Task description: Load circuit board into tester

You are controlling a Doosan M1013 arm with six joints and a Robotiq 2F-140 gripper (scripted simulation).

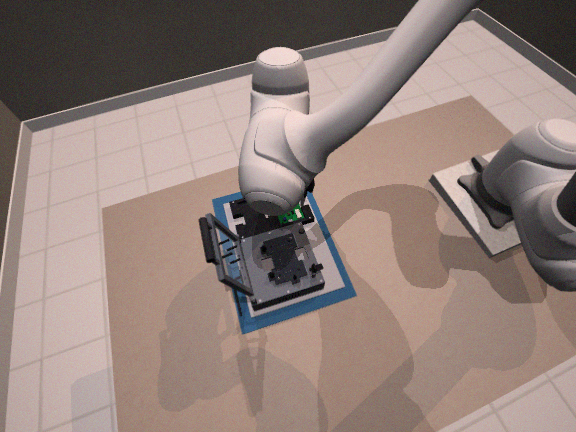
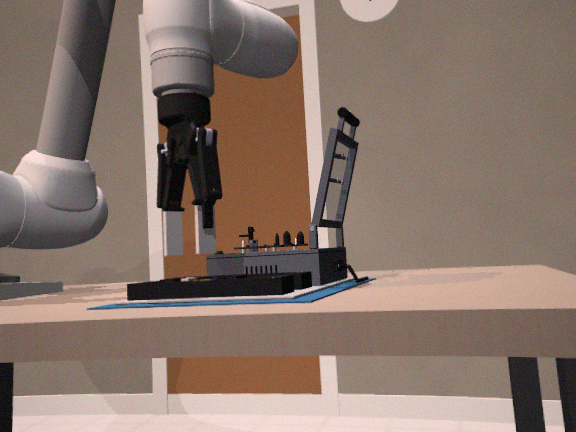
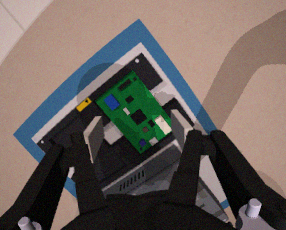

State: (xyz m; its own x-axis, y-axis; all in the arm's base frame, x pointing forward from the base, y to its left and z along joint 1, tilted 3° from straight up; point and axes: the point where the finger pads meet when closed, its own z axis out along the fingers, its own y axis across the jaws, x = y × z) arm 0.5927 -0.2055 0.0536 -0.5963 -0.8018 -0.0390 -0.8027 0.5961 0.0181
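Now: hand 7 cm above the green circuit board. Round my hand: latch hook 23 cm to the left, 1 cm ahead; lid 19 cm ahead, 16 cm to the left, 10 cm above.
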